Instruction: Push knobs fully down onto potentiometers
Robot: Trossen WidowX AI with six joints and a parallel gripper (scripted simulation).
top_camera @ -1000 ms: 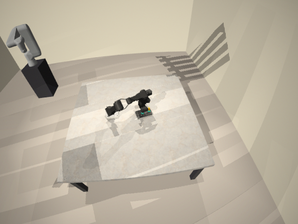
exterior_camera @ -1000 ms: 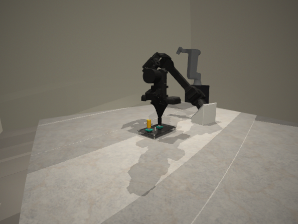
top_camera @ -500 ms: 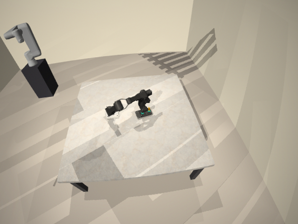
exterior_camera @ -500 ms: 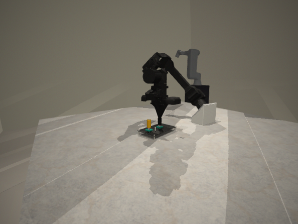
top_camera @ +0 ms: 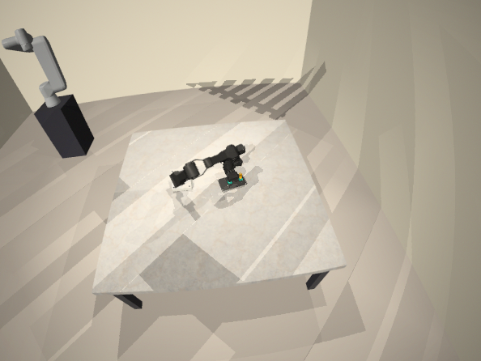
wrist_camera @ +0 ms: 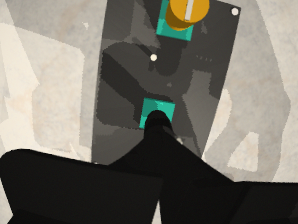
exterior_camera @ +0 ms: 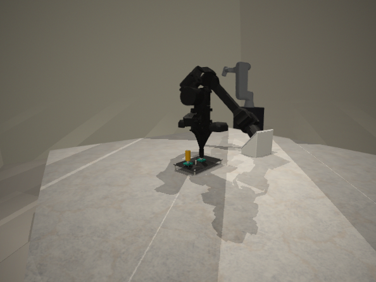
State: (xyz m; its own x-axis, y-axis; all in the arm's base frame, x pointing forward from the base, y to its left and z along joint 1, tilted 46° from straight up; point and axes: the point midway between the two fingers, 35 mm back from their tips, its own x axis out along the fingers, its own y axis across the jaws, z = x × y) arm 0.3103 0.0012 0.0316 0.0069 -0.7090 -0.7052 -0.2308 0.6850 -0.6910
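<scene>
The black knob lies 20 mm below my gripper tip. Also, from my gripper tip: green potentiometer: 30 mm below; then orange knob: 70 mm ahead, 20 mm to the left, 10 mm below.
</scene>
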